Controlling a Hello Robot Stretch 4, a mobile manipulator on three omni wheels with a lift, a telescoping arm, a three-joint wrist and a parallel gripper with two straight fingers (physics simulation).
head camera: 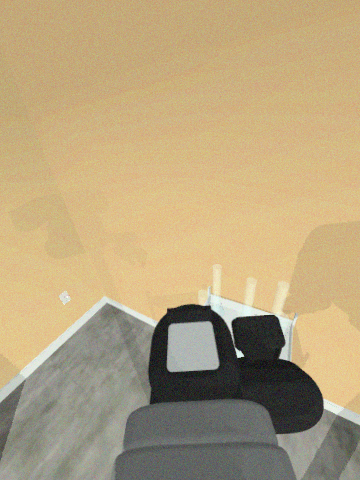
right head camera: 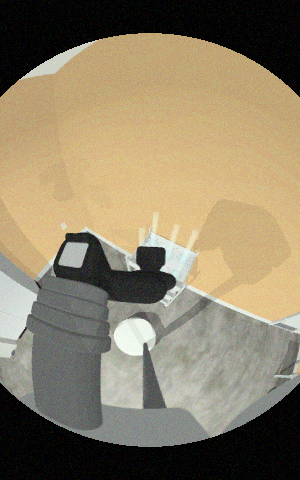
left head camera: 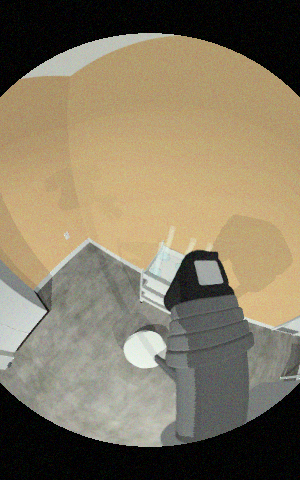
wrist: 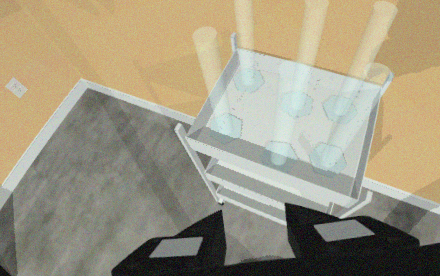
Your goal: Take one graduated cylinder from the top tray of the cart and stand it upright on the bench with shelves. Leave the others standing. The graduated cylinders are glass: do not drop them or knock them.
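Places are measured from the robot's base along level axes (x right, y down, z ahead), in centimetres.
Pixels of known places: gripper, between the fingertips: [wrist: 255, 225]; robot's base, origin of its link: [right head camera: 135, 335] [left head camera: 144, 348].
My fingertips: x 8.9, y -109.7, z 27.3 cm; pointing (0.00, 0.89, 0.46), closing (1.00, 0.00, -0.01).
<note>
For each thing: its top centre in the pictures, then the offset to it from my fingertips. "*": a spot on its surface instead.
- front left cylinder, centre of its top: [wrist: 204, 34] [head camera: 203, 293] [right head camera: 141, 230] [left head camera: 161, 243] dx -3.8, dy +12.7, dz +33.9 cm
- back middle cylinder, a spot on its surface: [wrist: 311, 40] * dx +16.7, dy +20.2, dz +36.6 cm
- back right cylinder, centre of its top: [wrist: 385, 8] [head camera: 283, 284] [right head camera: 194, 231] dx +28.9, dy +12.7, dz +35.0 cm
- small white plate, centre of its top: [wrist: 9, 81] [head camera: 62, 293] dx -121.2, dy +66.8, dz +95.0 cm
Several clear graduated cylinders stand upright in the top tray of the white cart [wrist: 215, 149] [head camera: 235, 301] [left head camera: 142, 286] [right head camera: 186, 272]. In the wrist view a front left cylinder [wrist: 209, 65], a back middle cylinder [wrist: 311, 40] and a back right cylinder [wrist: 370, 42] show, their pale blue bases on the tray. My gripper [wrist: 255, 225] is open and empty, in front of the cart's near side, with the cylinders beyond its fingertips. In the head camera view the wrist hides part of the tray and the fingers do not show. I cannot make out the bench with shelves.
A white round disc [left head camera: 144, 350] [right head camera: 134, 337] is low near the floor in front of the cart. A white cabinet [left head camera: 17, 317] stands at the far left. The orange wall [head camera: 165, 175] rises behind the cart. A small white plate [head camera: 65, 298] [wrist: 16, 87] is on the wall.
</note>
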